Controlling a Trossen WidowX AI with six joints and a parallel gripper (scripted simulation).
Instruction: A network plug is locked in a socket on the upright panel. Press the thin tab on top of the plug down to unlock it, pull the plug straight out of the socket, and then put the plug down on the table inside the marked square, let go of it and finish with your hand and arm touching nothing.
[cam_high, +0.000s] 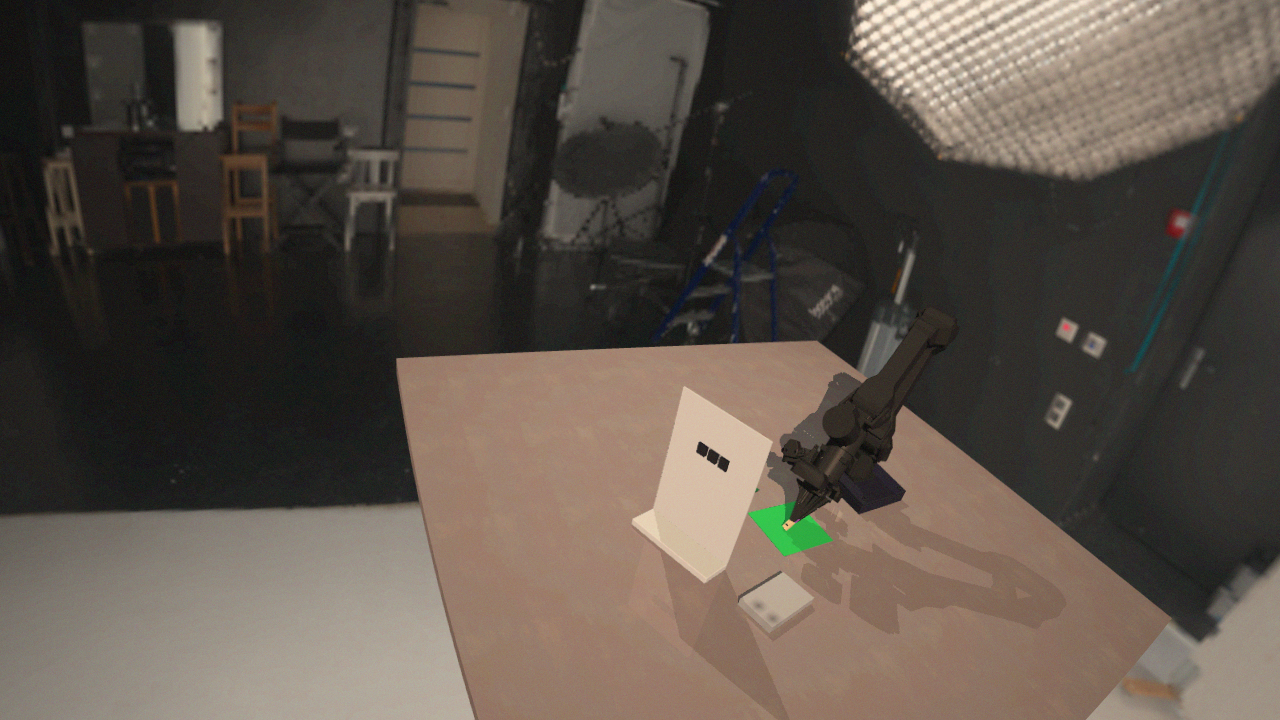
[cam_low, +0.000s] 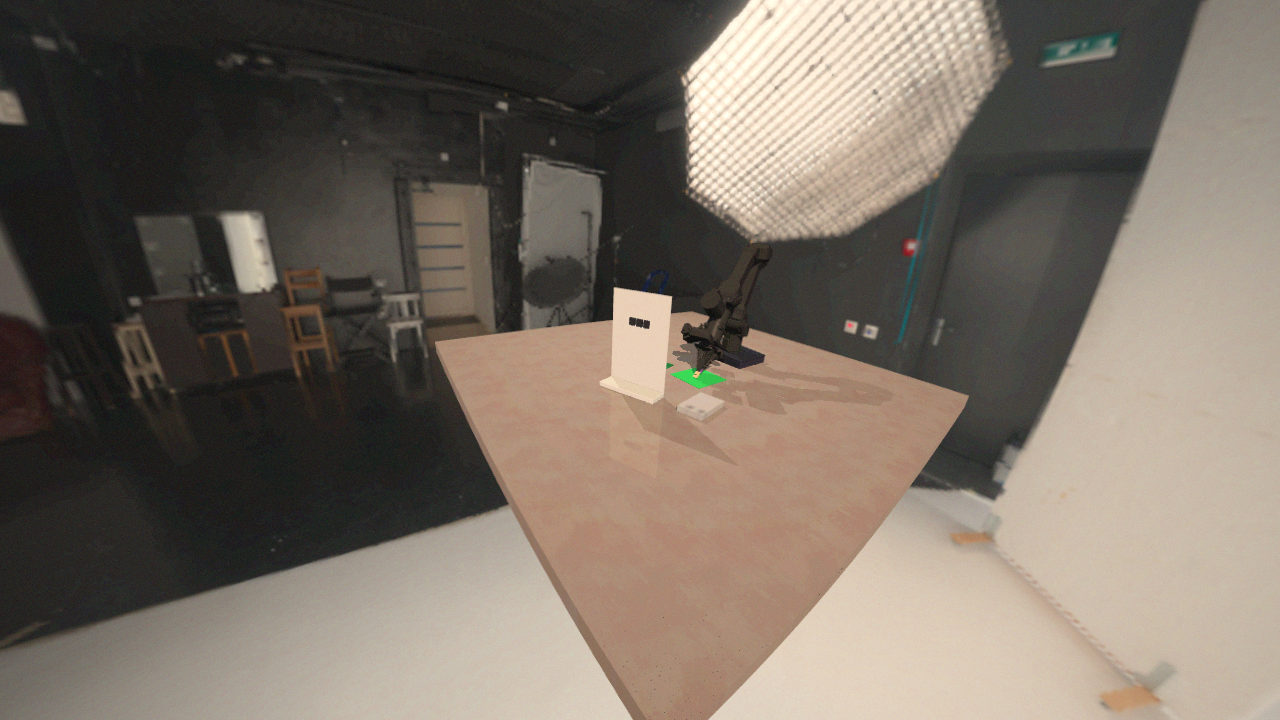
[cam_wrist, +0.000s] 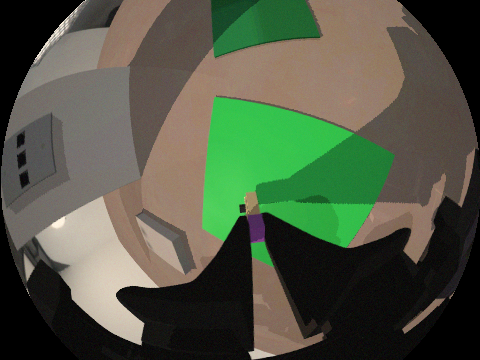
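My gripper tip is right at the purple network plug. From my gripper tip the other things lie so: green marked square: 2 cm below, 1 cm behind; then flat grey box: 15 cm to the left, 12 cm ahead, 1 cm below; then white upright panel: 21 cm ahead, 9 cm above, 1 cm to the right.
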